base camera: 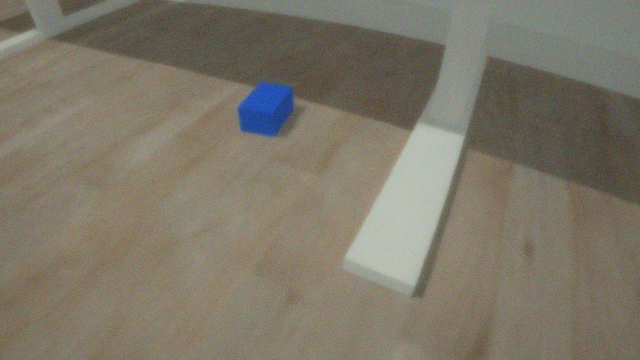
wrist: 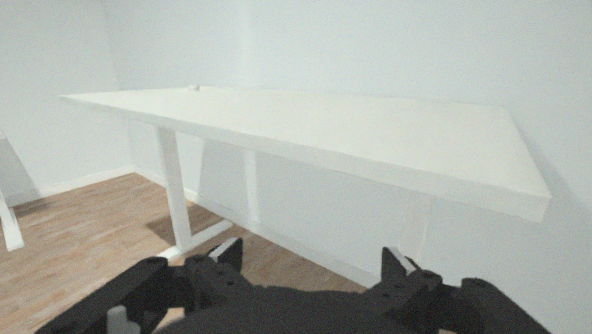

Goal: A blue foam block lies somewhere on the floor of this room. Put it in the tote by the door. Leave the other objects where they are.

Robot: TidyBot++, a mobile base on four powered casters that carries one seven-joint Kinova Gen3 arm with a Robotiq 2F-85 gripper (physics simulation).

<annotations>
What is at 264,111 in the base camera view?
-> A blue foam block.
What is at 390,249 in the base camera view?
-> A white table.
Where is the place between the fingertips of the gripper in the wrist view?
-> At 310,258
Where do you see a white table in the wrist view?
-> At 471,154
</annotations>
